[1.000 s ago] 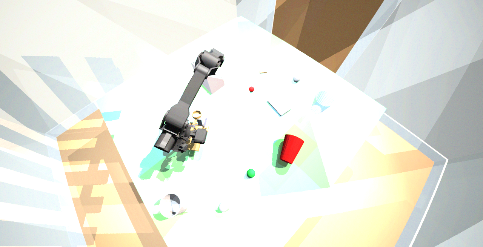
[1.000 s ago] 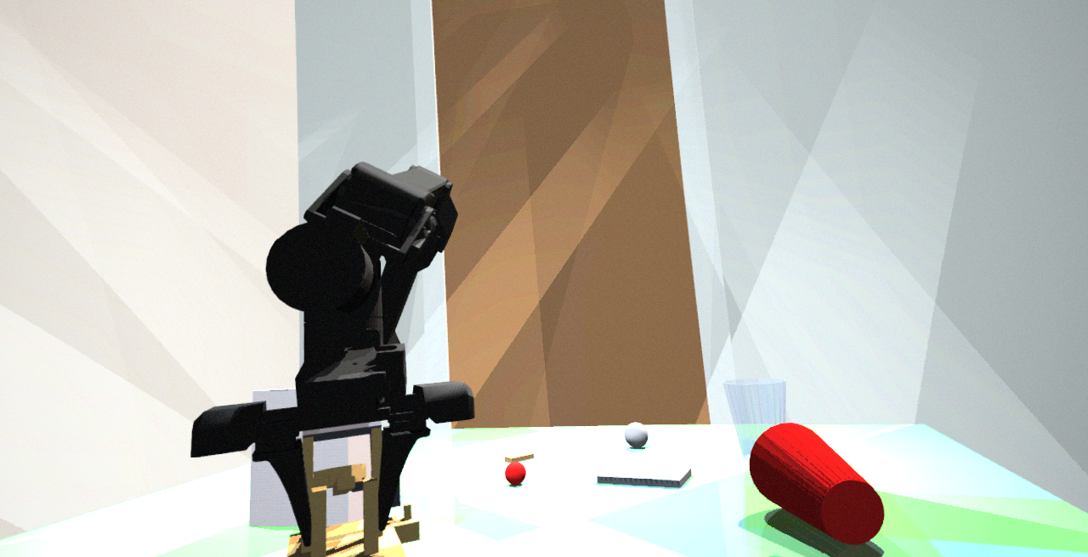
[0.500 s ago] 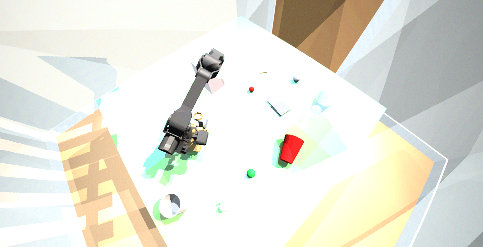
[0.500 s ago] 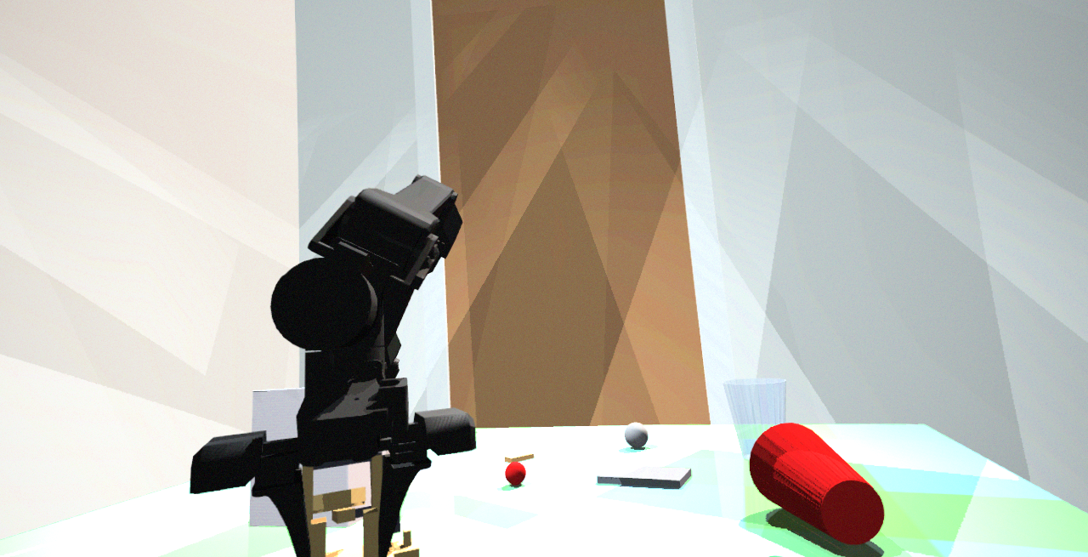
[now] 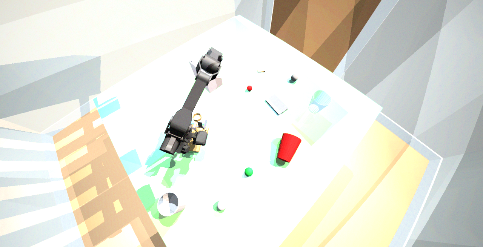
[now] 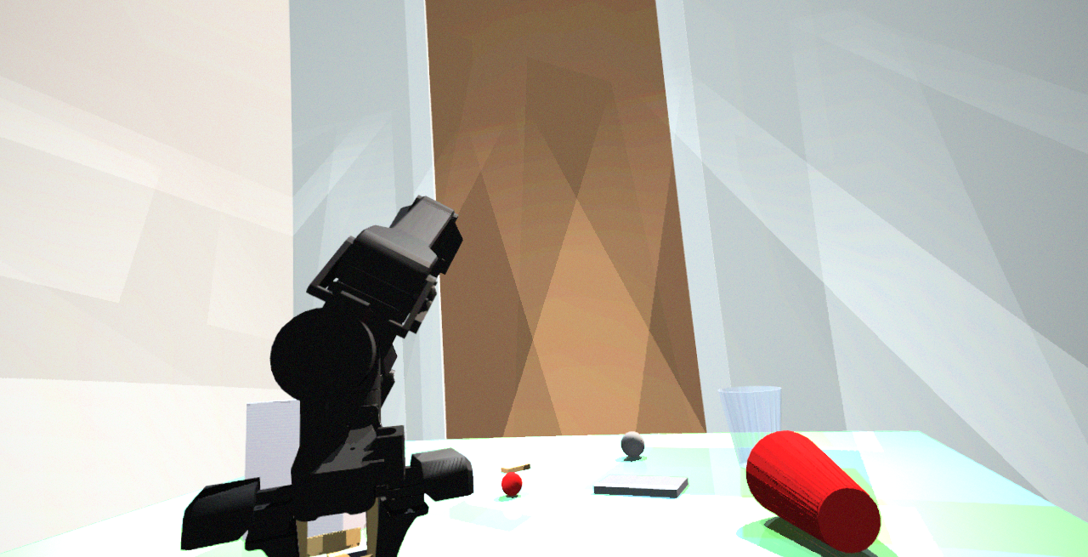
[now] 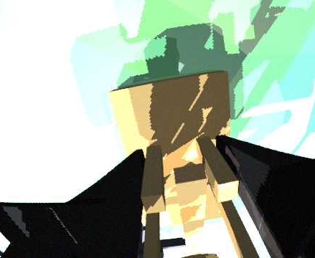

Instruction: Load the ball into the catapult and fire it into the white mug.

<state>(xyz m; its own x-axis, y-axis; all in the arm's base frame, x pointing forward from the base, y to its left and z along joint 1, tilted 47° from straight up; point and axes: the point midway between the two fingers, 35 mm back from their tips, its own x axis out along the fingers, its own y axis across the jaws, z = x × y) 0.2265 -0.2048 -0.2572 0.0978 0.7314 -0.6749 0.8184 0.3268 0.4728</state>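
My gripper tip is 450 mm to the right of the red ball and 20 mm above it. Also, from my gripper tip: green ball: 310 mm ahead, 80 mm to the left, 10 mm below; wooden catapult: 30 mm behind, 70 mm to the left, 20 mm above; white mug: 150 mm ahead, 230 mm to the right.
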